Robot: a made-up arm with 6 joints.
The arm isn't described. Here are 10 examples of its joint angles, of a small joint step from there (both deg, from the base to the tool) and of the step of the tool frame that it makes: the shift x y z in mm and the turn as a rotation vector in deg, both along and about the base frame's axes.
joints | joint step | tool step
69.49 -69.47 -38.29 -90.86 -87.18 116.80 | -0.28 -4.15 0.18 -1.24 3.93 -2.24 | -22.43 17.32 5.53 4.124 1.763 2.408
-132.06 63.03 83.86 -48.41 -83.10 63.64 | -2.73 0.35 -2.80 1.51 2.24 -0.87 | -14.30 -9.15 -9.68 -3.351 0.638 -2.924
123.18 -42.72 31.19 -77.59 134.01 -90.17 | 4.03 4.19 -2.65 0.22 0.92 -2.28 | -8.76 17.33 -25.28 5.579 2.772 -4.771
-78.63 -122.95 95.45 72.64 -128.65 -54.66 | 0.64 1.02 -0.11 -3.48 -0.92 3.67 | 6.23 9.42 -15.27 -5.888 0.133 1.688
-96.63 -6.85 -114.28 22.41 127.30 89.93 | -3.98 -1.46 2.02 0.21 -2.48 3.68 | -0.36 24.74 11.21 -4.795 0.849 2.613
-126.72 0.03 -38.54 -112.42 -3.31 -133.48 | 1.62 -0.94 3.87 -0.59 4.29 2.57 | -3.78 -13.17 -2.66 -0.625 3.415 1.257
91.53 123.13 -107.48 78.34 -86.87 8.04 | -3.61 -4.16 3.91 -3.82 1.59 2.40 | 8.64 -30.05 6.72 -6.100 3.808 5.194
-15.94 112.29 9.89 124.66 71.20 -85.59 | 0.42 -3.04 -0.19 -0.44 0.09 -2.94 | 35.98 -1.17 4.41 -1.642 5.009 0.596
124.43 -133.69 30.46 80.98 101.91 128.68 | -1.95 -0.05 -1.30 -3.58 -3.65 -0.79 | -7.73 -22.44 -21.21 -2.926 -0.224 5.540
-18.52 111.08 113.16 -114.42 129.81 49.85 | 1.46 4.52 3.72 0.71 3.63 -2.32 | -12.49 -4.28 9.36 2.662 -1.038 -3.492
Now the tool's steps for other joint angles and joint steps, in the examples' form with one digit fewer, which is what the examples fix.
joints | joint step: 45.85 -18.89 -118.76 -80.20 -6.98 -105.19 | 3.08 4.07 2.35 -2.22 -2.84 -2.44
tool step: 36.0 16.0 -12.3 3.14 -6.68 1.02
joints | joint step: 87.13 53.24 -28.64 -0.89 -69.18 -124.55 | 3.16 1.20 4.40 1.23 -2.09 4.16
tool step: -5.7 31.5 6.4 5.57 4.61 -1.92
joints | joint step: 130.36 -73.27 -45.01 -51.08 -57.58 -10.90 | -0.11 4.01 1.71 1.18 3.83 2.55
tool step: -4.5 -43.4 -4.8 -2.59 0.53 -8.74
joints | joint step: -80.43 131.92 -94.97 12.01 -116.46 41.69 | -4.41 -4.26 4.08 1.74 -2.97 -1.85
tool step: 4.8 44.9 -13.5 -1.33 0.82 -2.05
